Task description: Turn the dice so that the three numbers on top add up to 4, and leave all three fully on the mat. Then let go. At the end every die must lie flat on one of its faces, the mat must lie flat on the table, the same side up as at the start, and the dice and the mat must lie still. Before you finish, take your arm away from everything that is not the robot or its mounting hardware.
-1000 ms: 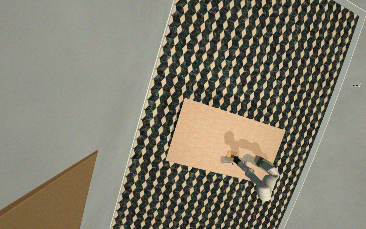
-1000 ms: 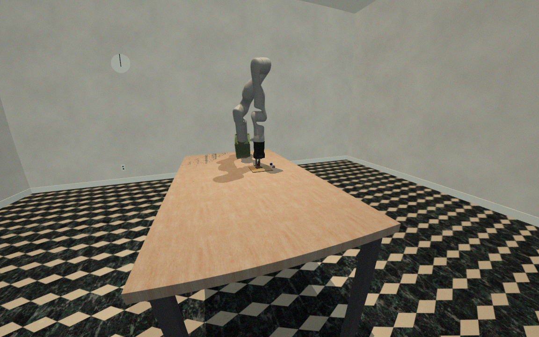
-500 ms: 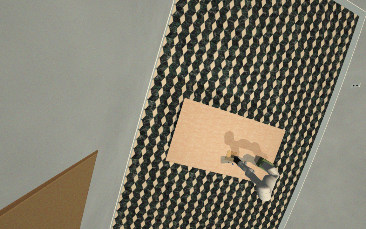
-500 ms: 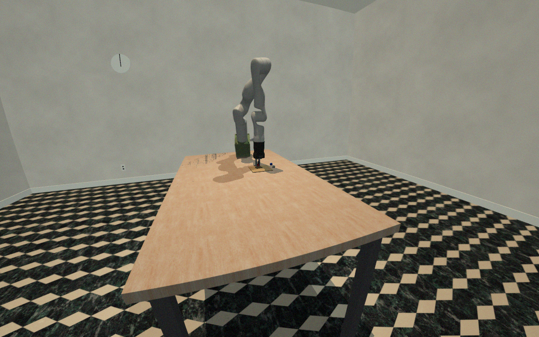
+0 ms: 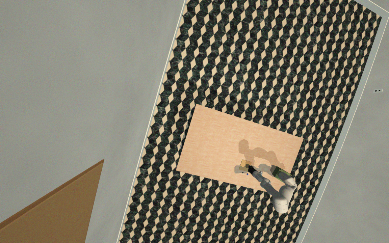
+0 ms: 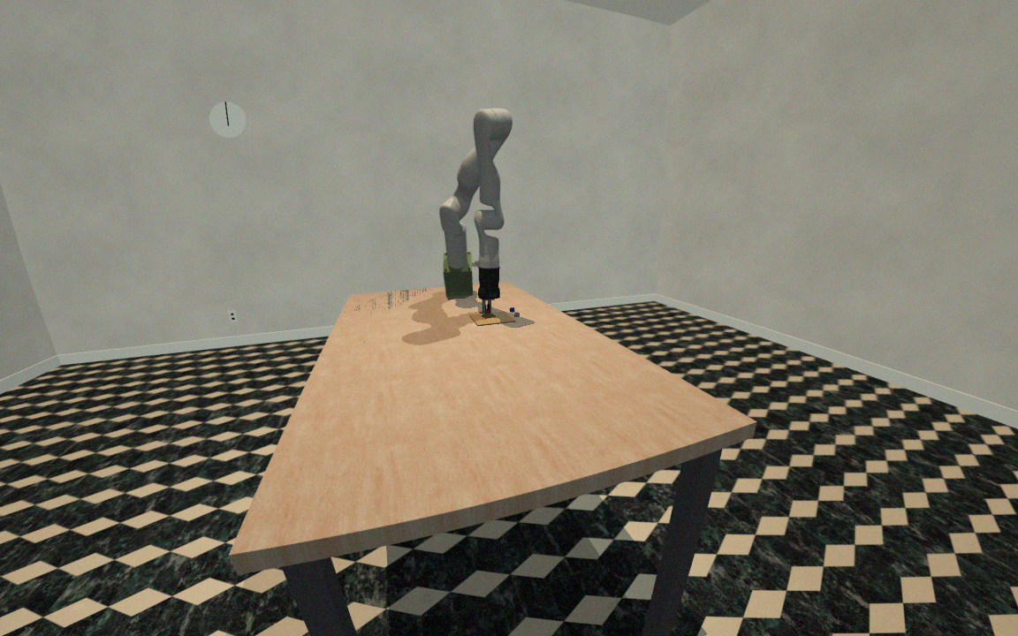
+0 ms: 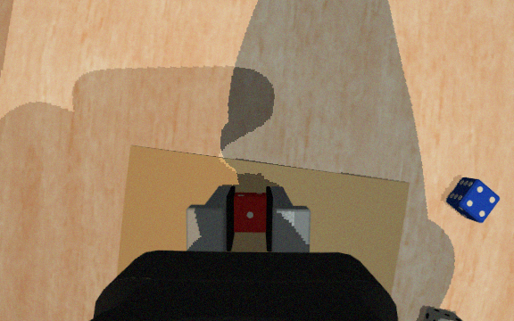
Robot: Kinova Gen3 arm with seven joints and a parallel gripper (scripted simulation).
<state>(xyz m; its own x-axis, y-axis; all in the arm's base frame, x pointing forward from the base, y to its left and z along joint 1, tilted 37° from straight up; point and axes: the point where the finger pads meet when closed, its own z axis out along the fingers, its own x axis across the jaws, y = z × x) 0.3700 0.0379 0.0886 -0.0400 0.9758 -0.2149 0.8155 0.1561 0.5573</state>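
The red die lies 10 mm below my hand. Also, from my hand: tan mat 50 mm ahead, 30 mm below; then blue die 110 mm to the left, 20 mm below, 10 mm behind; then white die 100 mm to the left, 60 mm ahead, 20 mm below.
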